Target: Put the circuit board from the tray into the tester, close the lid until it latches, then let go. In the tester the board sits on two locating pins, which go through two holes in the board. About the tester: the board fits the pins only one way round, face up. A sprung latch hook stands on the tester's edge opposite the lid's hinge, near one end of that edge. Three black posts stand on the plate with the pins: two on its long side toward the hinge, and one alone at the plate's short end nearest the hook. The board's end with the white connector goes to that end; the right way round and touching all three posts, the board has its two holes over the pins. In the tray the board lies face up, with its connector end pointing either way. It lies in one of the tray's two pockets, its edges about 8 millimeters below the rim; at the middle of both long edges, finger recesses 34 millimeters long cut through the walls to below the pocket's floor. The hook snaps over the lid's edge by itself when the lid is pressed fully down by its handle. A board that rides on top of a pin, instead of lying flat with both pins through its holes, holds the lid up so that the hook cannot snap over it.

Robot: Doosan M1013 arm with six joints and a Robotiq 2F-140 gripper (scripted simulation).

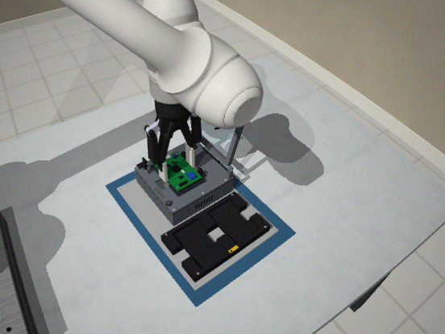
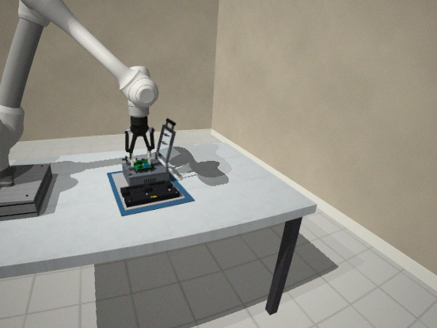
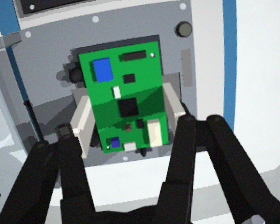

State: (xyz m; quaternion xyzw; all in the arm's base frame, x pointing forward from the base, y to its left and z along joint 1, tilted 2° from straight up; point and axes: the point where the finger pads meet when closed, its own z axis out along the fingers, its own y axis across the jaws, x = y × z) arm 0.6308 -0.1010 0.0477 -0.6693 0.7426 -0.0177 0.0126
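Now: the green circuit board 20 mm below my hand. From my hand the other things lie so: latch hook (50 mm behind, 60 mm to the left, 10 mm below); then tester lid (120 mm ahead, 10 mm to the right, 80 mm above).
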